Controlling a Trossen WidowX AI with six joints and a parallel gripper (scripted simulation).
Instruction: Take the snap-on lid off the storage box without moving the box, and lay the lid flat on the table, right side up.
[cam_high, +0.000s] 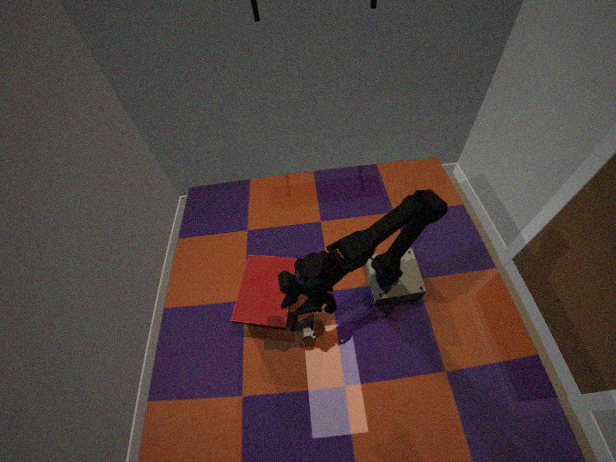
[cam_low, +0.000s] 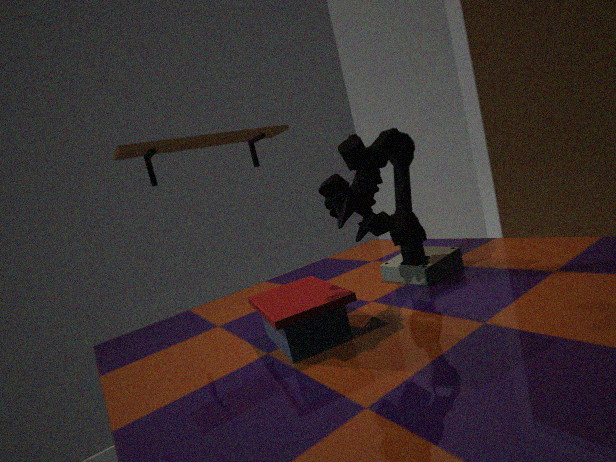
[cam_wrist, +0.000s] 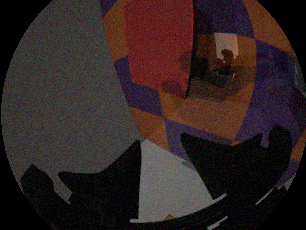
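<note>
The red lid is 130 mm to the right of my gripper tip, 120 mm below it and 80 mm ahead of it. Round my gripper tip: storage box 170 mm below, 130 mm to the right, 80 mm ahead.
</note>
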